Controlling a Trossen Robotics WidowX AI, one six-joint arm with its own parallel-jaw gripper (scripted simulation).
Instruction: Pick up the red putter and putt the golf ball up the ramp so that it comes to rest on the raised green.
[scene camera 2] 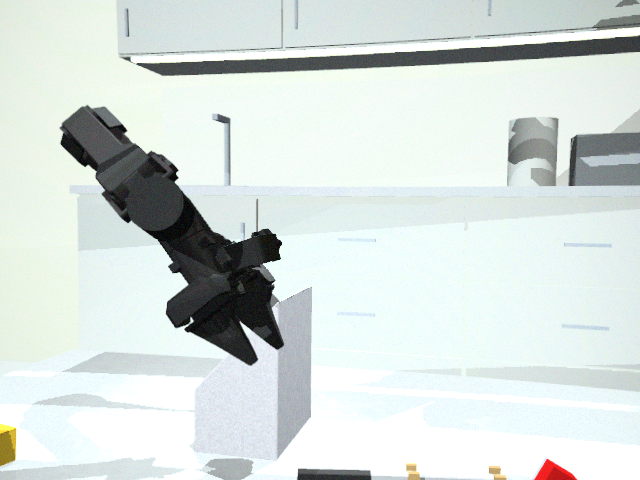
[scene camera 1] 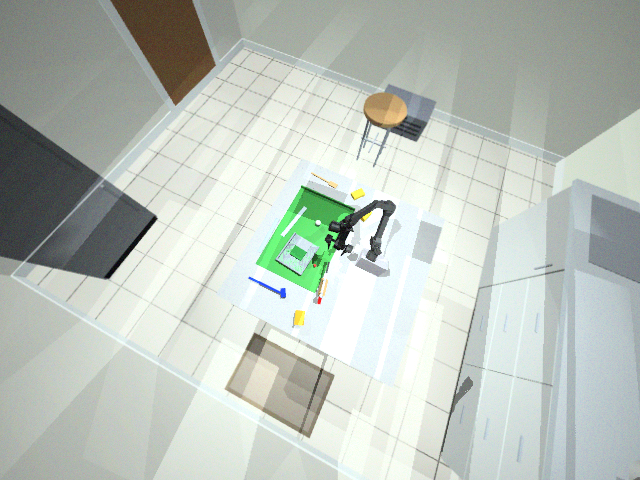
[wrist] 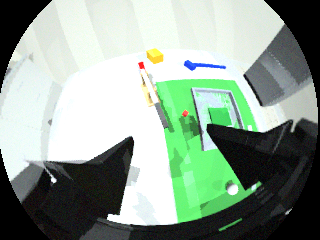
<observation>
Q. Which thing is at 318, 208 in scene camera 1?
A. A green mat.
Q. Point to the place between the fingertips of my gripper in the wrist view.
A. At 171, 133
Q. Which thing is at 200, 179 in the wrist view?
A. A green mat.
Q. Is my gripper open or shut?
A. Open.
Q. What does my gripper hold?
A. Nothing.
</observation>
